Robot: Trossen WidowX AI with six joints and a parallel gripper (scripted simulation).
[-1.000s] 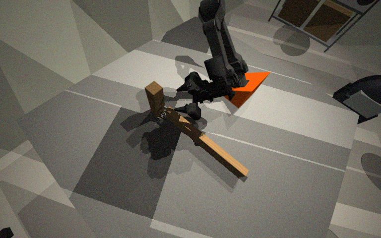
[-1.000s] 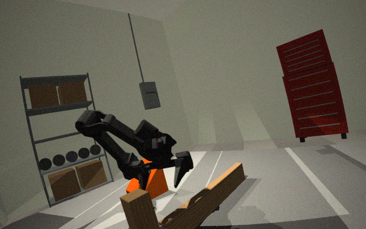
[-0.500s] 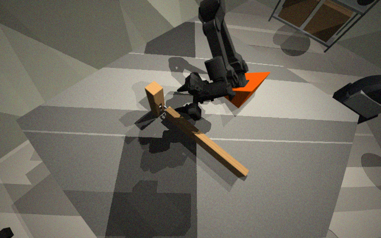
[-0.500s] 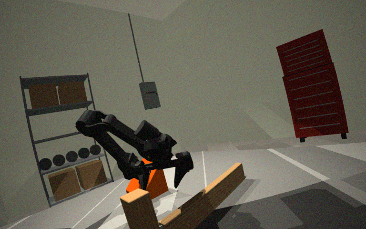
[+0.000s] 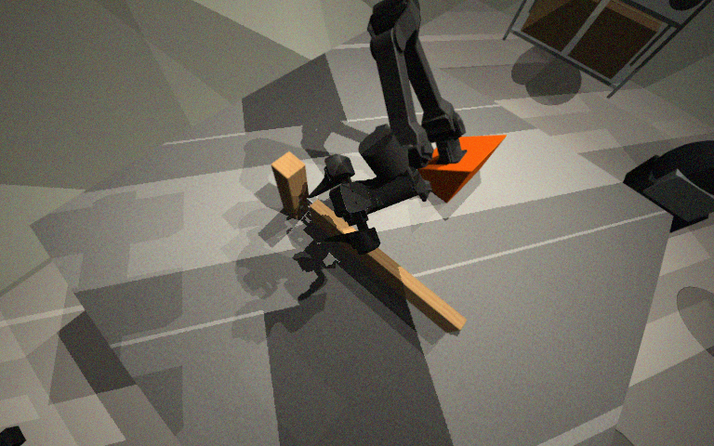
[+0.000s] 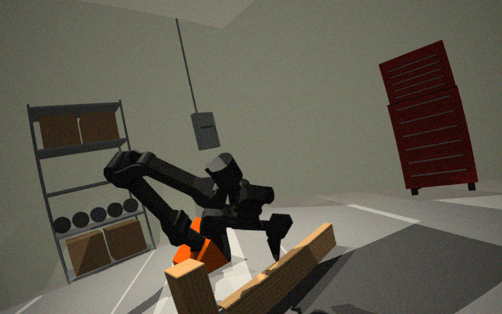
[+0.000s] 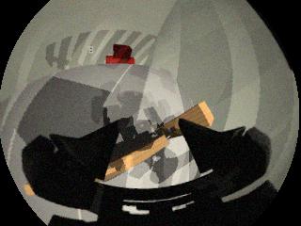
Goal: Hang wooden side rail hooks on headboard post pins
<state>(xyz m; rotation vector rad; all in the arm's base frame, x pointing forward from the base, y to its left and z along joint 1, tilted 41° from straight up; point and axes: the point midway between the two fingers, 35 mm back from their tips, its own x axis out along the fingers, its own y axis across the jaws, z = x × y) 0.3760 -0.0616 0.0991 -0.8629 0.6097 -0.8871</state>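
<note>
Right now my gripper tip is 11 cm to the left of the wooden headboard post, 6 cm above it and 4 cm past it.
</note>
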